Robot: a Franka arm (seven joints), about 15 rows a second.
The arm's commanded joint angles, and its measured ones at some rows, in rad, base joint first. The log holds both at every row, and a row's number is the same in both.
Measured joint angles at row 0:
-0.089, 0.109, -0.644, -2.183, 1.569, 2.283, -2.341
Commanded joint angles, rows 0 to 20:
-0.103, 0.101, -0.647, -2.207, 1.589, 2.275, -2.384
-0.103, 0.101, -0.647, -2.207, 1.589, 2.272, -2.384
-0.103, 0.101, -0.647, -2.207, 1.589, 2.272, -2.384
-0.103, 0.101, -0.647, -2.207, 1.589, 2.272, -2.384
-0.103, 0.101, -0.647, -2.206, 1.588, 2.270, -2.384
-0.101, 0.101, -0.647, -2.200, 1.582, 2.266, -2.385
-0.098, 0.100, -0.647, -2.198, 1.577, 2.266, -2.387
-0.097, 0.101, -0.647, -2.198, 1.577, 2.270, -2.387
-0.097, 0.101, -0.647, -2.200, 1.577, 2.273, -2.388
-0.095, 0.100, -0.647, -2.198, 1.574, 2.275, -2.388
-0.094, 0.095, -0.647, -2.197, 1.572, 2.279, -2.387
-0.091, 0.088, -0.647, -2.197, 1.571, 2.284, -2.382
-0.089, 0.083, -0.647, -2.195, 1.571, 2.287, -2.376
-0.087, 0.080, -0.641, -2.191, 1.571, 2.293, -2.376
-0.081, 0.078, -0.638, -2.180, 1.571, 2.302, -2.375
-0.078, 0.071, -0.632, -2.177, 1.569, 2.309, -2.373
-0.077, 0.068, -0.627, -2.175, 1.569, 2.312, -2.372
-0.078, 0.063, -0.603, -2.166, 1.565, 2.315, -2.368
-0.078, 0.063, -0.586, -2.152, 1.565, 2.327, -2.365
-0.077, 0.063, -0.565, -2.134, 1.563, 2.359, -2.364
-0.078, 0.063, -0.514, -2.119, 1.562, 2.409, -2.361
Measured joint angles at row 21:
-0.085, 0.079, -0.580, -2.143, 1.568, 2.322, -2.372
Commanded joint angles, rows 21 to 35:
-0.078, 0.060, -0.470, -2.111, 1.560, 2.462, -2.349
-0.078, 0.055, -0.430, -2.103, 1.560, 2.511, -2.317
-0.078, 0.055, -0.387, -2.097, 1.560, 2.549, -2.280
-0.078, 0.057, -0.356, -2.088, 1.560, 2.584, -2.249
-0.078, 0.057, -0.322, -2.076, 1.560, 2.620, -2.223
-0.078, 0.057, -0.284, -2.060, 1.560, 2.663, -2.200
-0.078, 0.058, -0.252, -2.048, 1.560, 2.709, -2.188
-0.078, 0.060, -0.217, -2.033, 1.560, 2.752, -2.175
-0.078, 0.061, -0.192, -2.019, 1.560, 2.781, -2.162
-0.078, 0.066, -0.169, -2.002, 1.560, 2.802, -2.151
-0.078, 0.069, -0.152, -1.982, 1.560, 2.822, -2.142
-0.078, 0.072, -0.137, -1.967, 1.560, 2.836, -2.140
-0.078, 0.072, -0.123, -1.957, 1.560, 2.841, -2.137
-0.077, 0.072, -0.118, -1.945, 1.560, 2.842, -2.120
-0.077, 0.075, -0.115, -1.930, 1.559, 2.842, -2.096
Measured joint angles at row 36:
-0.073, 0.065, -0.129, -1.964, 1.567, 2.819, -2.145
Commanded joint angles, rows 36 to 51:
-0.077, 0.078, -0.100, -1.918, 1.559, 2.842, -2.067
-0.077, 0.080, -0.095, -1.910, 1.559, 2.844, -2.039
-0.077, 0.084, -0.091, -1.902, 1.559, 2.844, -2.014
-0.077, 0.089, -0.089, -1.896, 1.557, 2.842, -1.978
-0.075, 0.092, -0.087, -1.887, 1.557, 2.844, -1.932
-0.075, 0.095, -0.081, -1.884, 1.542, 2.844, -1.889
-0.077, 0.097, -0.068, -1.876, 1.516, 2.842, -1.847
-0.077, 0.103, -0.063, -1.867, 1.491, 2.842, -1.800
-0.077, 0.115, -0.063, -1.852, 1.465, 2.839, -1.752
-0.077, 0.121, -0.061, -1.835, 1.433, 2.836, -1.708
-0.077, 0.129, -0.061, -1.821, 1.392, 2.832, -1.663
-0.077, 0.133, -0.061, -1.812, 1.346, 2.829, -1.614
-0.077, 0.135, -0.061, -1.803, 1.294, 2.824, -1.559
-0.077, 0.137, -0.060, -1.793, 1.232, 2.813, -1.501
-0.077, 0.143, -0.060, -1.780, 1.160, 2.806, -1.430
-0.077, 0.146, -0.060, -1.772, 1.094, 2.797, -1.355
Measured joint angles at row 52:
-0.073, 0.121, -0.067, -1.814, 1.199, 2.814, -1.484
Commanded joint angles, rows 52 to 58:
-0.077, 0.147, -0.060, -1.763, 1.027, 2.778, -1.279
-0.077, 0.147, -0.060, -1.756, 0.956, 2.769, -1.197
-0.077, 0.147, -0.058, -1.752, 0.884, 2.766, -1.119
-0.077, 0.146, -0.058, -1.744, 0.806, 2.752, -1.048
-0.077, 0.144, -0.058, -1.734, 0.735, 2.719, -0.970
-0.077, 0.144, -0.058, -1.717, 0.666, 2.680, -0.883
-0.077, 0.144, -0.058, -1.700, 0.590, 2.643, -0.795
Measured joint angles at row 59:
-0.072, 0.130, -0.060, -1.753, 0.707, 2.718, -0.948
